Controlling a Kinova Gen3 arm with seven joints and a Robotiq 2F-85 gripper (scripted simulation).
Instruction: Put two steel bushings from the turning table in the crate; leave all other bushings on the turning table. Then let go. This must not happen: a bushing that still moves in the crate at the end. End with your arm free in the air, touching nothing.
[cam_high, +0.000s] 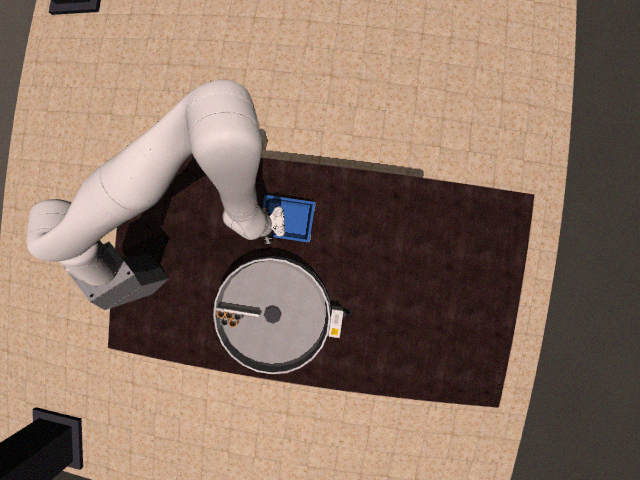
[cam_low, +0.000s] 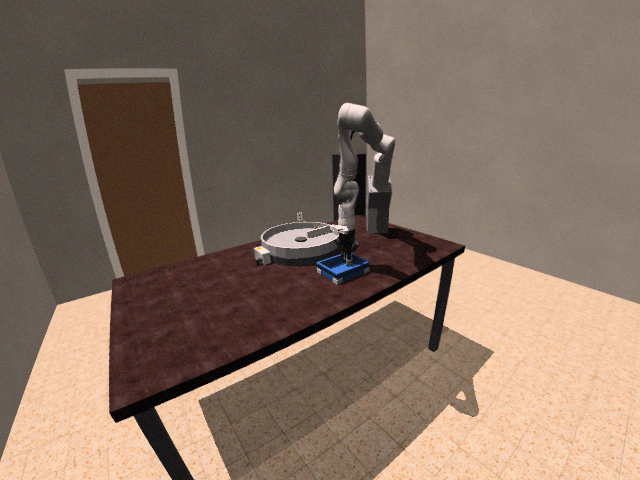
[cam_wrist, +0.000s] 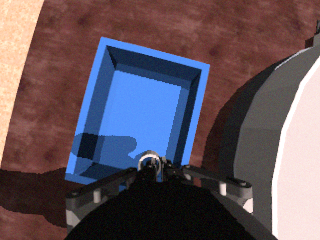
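The blue crate lies 6 cm ahead of my hand, 4 cm to the left of it and 2 cm below it. Also, from my hand: round grey turning table: 4 cm ahead, 32 cm to the right.
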